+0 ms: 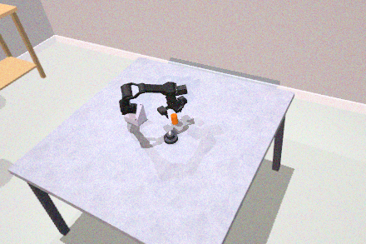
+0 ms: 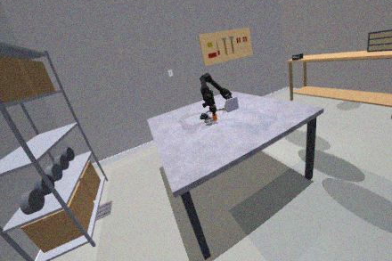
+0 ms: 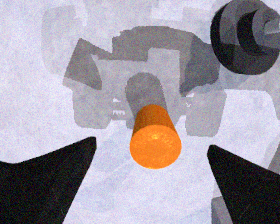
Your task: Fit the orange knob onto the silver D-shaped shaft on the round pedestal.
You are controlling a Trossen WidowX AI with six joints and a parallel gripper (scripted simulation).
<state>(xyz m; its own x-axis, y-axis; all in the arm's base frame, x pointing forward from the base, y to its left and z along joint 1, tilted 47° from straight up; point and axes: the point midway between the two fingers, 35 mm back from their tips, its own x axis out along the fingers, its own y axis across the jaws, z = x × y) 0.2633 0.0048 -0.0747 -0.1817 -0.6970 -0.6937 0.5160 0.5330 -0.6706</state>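
Now: the orange knob 20 mm below my gripper tip. Round my gripper tip: dark round pedestal (40 mm ahead, 140 mm to the right, 30 mm below).
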